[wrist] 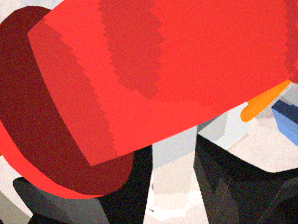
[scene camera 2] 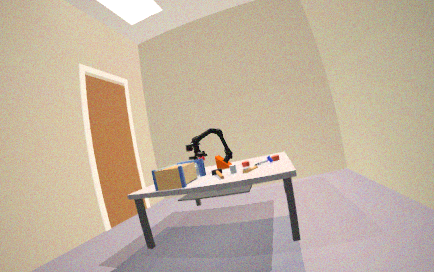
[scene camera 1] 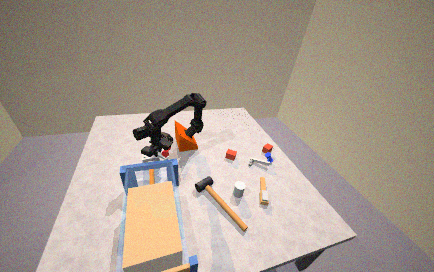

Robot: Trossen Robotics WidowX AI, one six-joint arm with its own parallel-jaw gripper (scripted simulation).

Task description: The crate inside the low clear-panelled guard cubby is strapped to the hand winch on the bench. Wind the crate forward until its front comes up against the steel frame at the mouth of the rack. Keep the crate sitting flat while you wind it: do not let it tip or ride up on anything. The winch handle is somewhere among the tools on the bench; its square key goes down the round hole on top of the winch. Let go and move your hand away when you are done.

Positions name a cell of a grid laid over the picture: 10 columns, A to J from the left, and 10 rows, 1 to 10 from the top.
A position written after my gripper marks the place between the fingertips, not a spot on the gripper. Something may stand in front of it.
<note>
In view: my gripper (wrist: F7), a red grip (wrist: D5) and a clear-panelled cubby (scene camera 2: E7).
</note>
